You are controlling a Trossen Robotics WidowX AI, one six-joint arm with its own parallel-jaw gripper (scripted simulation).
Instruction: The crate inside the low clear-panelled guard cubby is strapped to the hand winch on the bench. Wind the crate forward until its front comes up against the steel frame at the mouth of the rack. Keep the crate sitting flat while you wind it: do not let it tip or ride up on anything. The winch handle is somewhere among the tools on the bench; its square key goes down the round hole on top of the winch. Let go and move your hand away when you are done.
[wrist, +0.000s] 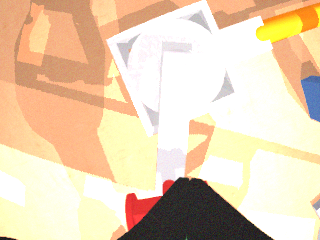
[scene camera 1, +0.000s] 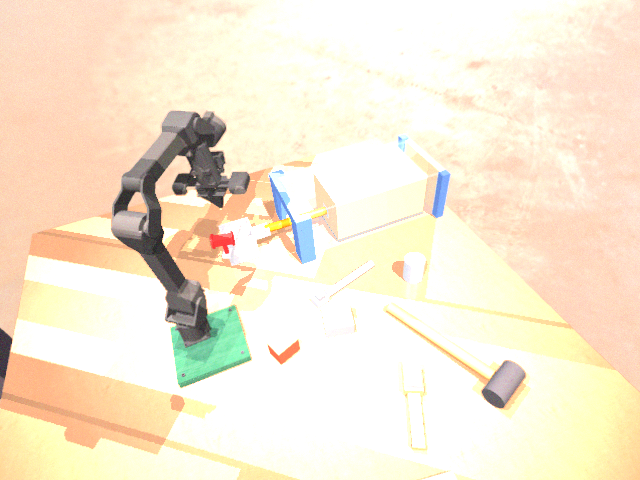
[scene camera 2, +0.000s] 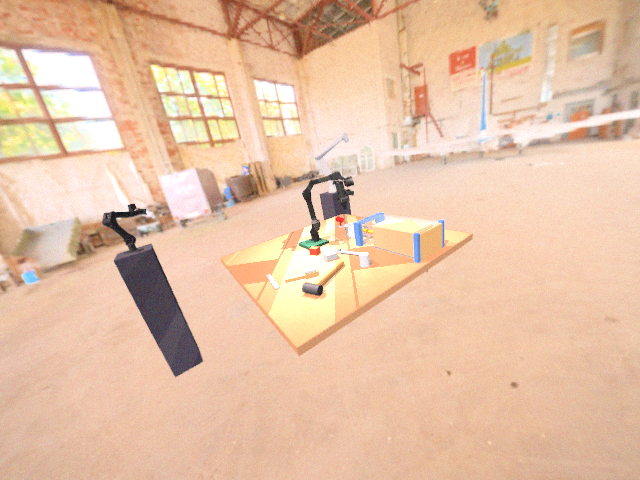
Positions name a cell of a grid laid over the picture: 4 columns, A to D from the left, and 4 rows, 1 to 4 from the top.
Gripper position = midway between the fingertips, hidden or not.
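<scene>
Visible: a mallet (scene camera 1: D4), a hand winch (scene camera 1: B3), a blue steel frame (scene camera 1: B2) and a white crank handle (wrist: C2). The mallet is out of frame in the wrist view. The gripper (scene camera 1: B2) (wrist: C4) is visible as well.
</scene>
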